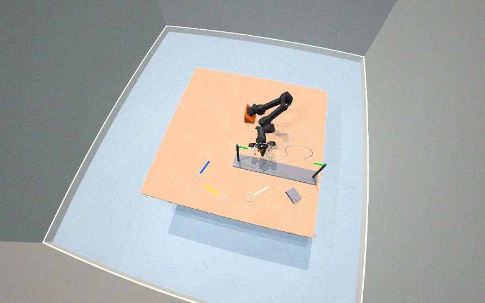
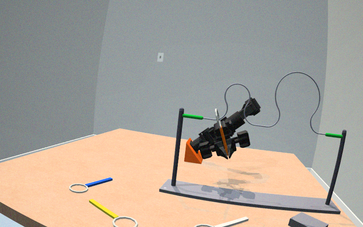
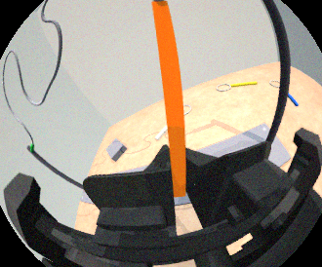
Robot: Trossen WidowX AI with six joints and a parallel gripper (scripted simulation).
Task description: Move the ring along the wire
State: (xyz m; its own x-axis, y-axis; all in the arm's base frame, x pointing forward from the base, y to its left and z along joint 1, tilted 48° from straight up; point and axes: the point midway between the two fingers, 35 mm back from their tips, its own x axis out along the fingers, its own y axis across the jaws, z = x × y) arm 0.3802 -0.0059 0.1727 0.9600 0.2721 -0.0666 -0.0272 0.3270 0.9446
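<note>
My gripper tip is 40 mm to the left of the orange-handled ring and 90 mm below it. From my gripper tip the other things lie so: yellow-handled ring (270 mm ahead, 300 mm to the right, 130 mm below); grey block (230 mm ahead, 250 mm to the left, 130 mm below); white-handled ring (240 mm ahead, 20 mm to the right, 130 mm below).
</note>
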